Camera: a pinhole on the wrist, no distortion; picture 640 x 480 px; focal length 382.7 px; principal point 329.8 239.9 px. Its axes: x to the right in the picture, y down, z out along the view. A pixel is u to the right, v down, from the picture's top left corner.
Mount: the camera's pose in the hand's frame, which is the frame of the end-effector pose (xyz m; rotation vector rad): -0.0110 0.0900 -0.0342 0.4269 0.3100 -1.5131
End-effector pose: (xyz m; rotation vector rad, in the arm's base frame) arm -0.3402 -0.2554 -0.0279 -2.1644 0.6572 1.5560
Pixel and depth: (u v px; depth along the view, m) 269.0 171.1 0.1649
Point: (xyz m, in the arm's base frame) -0.4701 -0.2100 -0.0167
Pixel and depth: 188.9 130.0 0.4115
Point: -0.7054 -0.0413 0.0058
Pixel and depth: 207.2 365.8 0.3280
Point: -0.5815 -0.1172 -0.1920
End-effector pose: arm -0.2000 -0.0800 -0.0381 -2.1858 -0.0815 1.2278
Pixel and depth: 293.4 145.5 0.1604
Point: -0.3306 -0.0709 -0.0501
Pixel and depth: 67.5 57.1 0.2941
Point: -0.5760 -0.0997 -0.0919
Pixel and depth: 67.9 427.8 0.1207
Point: -0.2961 -0.0992 -0.1680
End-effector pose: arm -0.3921 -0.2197 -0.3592 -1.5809 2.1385 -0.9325
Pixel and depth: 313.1 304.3 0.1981
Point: -0.3114 -0.2726 -0.4723
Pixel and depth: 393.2 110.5 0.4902
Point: 0.0380 -0.1730 -0.5045
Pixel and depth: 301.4 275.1 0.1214
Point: -0.3730 -0.2289 -0.4466
